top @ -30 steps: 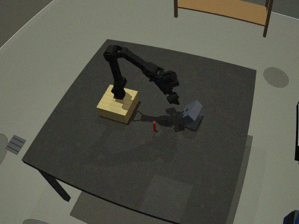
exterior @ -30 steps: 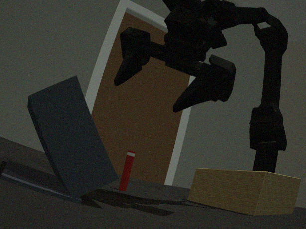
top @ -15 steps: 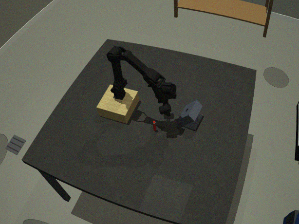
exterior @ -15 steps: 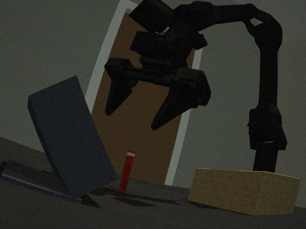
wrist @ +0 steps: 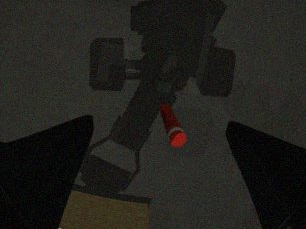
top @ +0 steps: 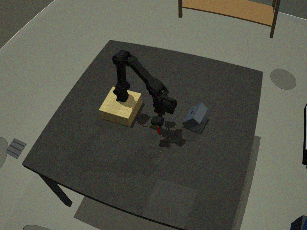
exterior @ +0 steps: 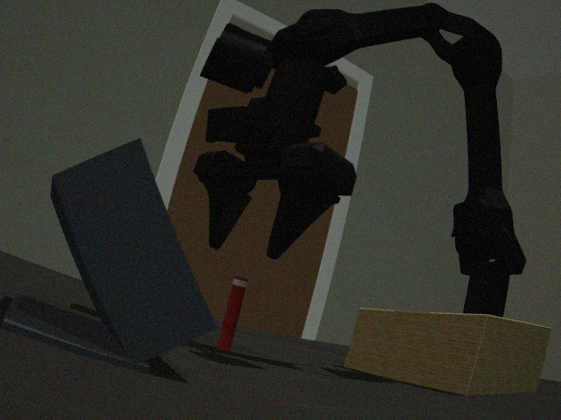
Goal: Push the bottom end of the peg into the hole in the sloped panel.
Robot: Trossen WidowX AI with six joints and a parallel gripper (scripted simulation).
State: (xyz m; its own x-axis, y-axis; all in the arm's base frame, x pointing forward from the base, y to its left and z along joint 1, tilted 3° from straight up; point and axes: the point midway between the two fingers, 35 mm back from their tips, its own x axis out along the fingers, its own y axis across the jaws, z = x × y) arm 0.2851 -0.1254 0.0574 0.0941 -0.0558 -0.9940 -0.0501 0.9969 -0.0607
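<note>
The red peg is 40 mm below my gripper tip, 20 mm to the right of it and 20 mm behind it. Round my gripper tip: sloped panel: 170 mm ahead, 110 mm to the left, 40 mm below; then flat grey foot: 190 mm ahead, 100 mm to the left, 100 mm below.
</note>
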